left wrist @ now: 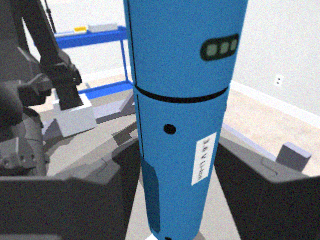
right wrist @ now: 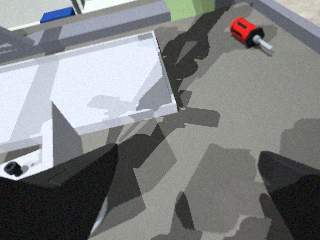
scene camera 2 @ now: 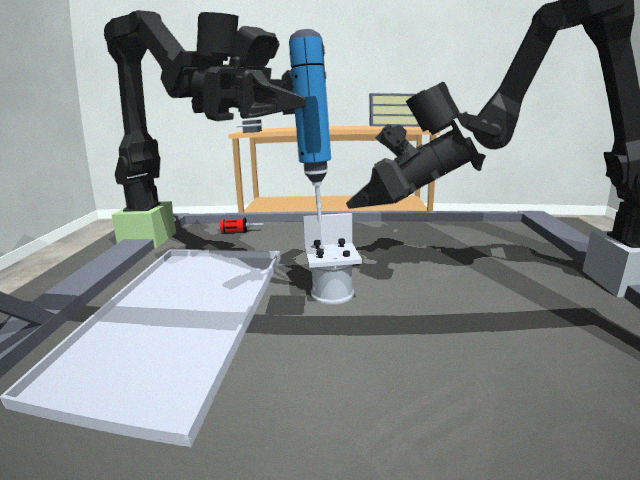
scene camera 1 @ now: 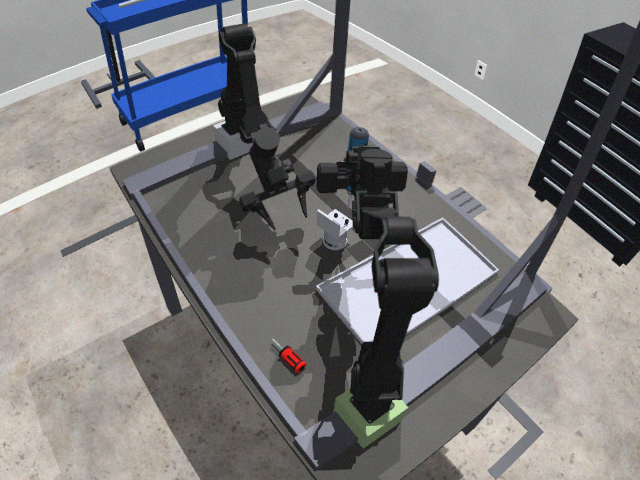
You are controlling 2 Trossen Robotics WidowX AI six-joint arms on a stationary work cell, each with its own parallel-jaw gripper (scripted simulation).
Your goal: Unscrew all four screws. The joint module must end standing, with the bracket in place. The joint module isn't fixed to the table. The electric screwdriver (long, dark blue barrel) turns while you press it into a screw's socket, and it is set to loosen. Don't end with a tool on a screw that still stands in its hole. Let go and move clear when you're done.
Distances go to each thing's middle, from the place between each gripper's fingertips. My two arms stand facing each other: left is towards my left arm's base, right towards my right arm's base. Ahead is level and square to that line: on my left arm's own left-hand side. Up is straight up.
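Counted from my right hand, the white bracket [scene camera 2: 332, 227] is 50 mm below, 120 mm behind and 30 mm to the left; the joint module [scene camera 2: 331, 284] is 90 mm below, 130 mm behind and 30 mm to the left; the white tray [scene camera 2: 146, 356] is 120 mm below, 250 mm behind and 220 mm to the left.
My left gripper is 200 mm above the white bracket, 20 mm short of it and 40 mm to the left of it. From my left hand, the joint module is 250 mm below, 20 mm ahead and 40 mm to the right, and the white tray is 270 mm below, 110 mm behind and 150 mm to the left.
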